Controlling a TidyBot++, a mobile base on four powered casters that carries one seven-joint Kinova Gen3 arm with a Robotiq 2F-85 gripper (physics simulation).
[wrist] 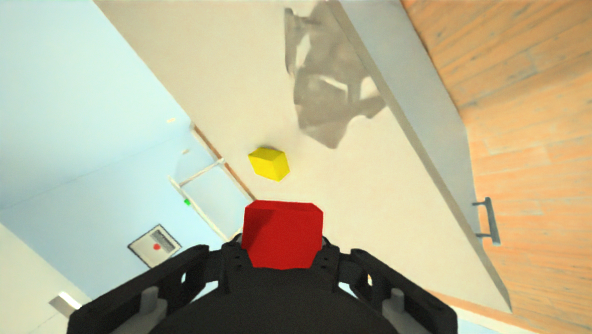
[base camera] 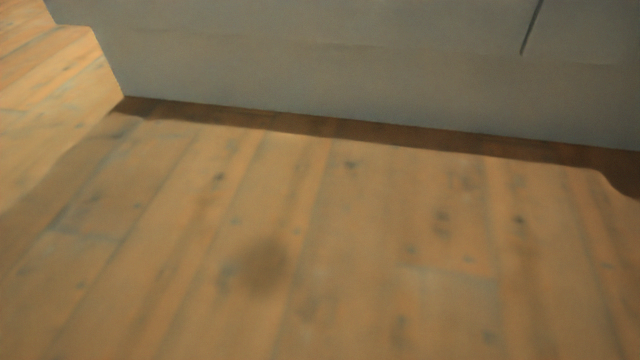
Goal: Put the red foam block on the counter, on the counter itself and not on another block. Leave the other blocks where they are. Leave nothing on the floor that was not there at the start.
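Places are measured from the arm's base along level axes (x up, y right, z ahead), in millimetres.
Pixels of known places: gripper, fingertip midpoint: [wrist: 281, 239].
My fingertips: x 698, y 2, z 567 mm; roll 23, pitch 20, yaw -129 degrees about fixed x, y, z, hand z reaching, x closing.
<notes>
For each thing: its top centre in the pictures, then the offset to it from my fingertips. "*": a spot on its surface instead. Level surfaces: height alone.
- red foam block at a spot on its surface: [wrist: 283, 235] * dx +8, dy +11, dz -39 mm
- light beige counter at its surface level: dx -185 mm
- yellow block at its top centre: [wrist: 262, 168] dx -140, dy +99, dz +196 mm
- dark handle at a spot on its surface: [wrist: 491, 220] * dx -344, dy -332, dz -18 mm
- wooden floor at its surface level: dx -1095 mm
The red foam block [wrist: 283, 235] is between the fingertips of my gripper [wrist: 281, 239] at the lower middle of the wrist view. The gripper is shut on it and holds it above the light beige counter [wrist: 390, 200]. A yellow block [wrist: 270, 164] stands on the counter, a little beyond the red block in the wrist view and apart from it. The arm's shadow falls on the counter top. The gripper and blocks do not show in the base camera view.
The grey cabinet front [base camera: 320, 65] [wrist: 440, 100] with a dark handle [wrist: 491, 220] drops from the counter's edge to the wooden floor [base camera: 350, 225] [wrist: 530, 125]. A framed picture [wrist: 167, 240] hangs on the pale blue wall [wrist: 100, 185].
</notes>
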